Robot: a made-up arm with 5 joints. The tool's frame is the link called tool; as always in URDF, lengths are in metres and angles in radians. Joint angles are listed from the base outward.
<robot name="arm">
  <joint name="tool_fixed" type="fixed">
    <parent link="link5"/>
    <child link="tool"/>
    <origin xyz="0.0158 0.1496 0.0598" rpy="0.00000 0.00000 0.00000"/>
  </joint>
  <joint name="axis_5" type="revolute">
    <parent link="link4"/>
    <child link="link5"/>
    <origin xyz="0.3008 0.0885 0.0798" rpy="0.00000 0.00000 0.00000"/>
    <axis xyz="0 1 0"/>
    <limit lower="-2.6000" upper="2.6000"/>
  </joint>
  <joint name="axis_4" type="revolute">
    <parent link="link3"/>
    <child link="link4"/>
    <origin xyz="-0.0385 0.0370 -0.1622" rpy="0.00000 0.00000 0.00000"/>
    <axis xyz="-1 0 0"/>
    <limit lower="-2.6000" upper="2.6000"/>
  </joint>
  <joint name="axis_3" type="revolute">
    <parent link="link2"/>
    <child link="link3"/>
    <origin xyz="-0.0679 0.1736 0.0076" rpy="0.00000 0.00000 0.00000"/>
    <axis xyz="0 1 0"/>
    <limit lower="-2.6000" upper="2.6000"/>
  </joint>
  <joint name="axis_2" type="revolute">
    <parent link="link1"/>
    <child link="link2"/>
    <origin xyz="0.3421 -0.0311 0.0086" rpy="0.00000 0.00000 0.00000"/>
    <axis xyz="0 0 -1"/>
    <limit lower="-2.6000" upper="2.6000"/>
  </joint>
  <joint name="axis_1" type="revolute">
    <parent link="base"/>
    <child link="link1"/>
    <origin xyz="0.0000 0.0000 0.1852" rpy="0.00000 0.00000 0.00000"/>
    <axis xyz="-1 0 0"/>
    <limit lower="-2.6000" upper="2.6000"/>
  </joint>
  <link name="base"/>
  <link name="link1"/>
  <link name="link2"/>
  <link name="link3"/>
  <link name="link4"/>
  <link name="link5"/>
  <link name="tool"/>
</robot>
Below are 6 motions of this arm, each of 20 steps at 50 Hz.
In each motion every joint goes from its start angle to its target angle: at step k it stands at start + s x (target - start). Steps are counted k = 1, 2, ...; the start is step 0. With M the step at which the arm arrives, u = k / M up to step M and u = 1 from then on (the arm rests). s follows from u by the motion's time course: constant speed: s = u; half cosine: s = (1 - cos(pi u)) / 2; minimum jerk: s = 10 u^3 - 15 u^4 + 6 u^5.
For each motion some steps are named. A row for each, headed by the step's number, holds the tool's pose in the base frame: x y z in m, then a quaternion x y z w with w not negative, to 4 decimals.
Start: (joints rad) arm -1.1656 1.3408 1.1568 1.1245 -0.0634
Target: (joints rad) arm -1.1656 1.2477 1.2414 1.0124 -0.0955
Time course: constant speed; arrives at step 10
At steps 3, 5, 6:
3: 0.7089 0.4530 0.3433 0.3708 0.6230 0.1685 0.6678
5: 0.7050 0.4516 0.3538 0.3789 0.6187 0.1715 0.6665
6: 0.7030 0.4508 0.3589 0.3829 0.6167 0.1731 0.6657

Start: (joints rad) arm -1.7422 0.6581 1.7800 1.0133 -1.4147
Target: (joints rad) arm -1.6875 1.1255 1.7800 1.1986 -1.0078
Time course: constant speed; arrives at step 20
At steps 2, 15, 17, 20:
2: 0.3006 0.0269 0.7592 0.7813 -0.0233 0.2340 0.5782
15: 0.4628 0.0522 0.7574 0.7658 0.1131 0.2661 0.5744
17: 0.4874 0.0569 0.7532 0.7632 0.1336 0.2706 0.5714
20: 0.5239 0.0641 0.7449 0.7592 0.1640 0.2770 0.5657

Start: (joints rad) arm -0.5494 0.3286 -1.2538 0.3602 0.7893
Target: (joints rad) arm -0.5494 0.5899 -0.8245 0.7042 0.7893
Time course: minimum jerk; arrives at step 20
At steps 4, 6, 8, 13, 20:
4: 0.6683 0.1642 0.5956 0.1180 -0.0993 -0.3619 0.9193
6: 0.6972 0.1584 0.5746 0.1053 -0.0672 -0.3789 0.9170
8: 0.7369 0.1491 0.5406 0.0862 -0.0197 -0.4021 0.9113
13: 0.8296 0.1196 0.4243 0.0295 0.1183 -0.4569 0.8811
20: 0.8634 0.1045 0.3554 -0.0004 0.1902 -0.4774 0.8578

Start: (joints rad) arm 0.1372 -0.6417 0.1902 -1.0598 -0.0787
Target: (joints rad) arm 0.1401 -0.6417 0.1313 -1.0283 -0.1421
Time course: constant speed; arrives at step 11
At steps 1, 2, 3, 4, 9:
1: 0.3967 0.2740 0.2264 0.4017 0.2125 0.1936 0.8695
2: 0.3958 0.2744 0.2280 0.4019 0.2076 0.1943 0.8704
3: 0.3948 0.2748 0.2295 0.4020 0.2028 0.1950 0.8713
4: 0.3938 0.2752 0.2310 0.4022 0.1979 0.1956 0.8722
9: 0.3886 0.2772 0.2385 0.4030 0.1734 0.1988 0.8763

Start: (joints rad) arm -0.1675 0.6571 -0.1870 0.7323 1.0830
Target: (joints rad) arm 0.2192 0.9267 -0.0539 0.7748 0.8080
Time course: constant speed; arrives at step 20
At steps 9, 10, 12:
9: 0.8612 0.0929 -0.0074 -0.1503 0.4654 -0.4999 0.7148
10: 0.8619 0.0836 -0.0113 -0.1578 0.4597 -0.5070 0.7119
12: 0.8631 0.0646 -0.0182 -0.1727 0.4479 -0.5210 0.7058

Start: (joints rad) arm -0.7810 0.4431 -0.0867 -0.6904 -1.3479
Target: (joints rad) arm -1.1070 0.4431 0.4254 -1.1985 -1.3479
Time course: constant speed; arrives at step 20
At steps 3, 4, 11, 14, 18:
3: 0.5990 0.0527 0.3900 0.4081 -0.4237 -0.6073 0.5340
4: 0.5983 0.0472 0.3840 0.4208 -0.4043 -0.6170 0.5280
11: 0.5910 0.0197 0.3349 0.4964 -0.2606 -0.6770 0.4768
14: 0.5863 0.0142 0.3113 0.5212 -0.1958 -0.6980 0.4504
18: 0.5779 0.0134 0.2790 0.5466 -0.1071 -0.7212 0.4119

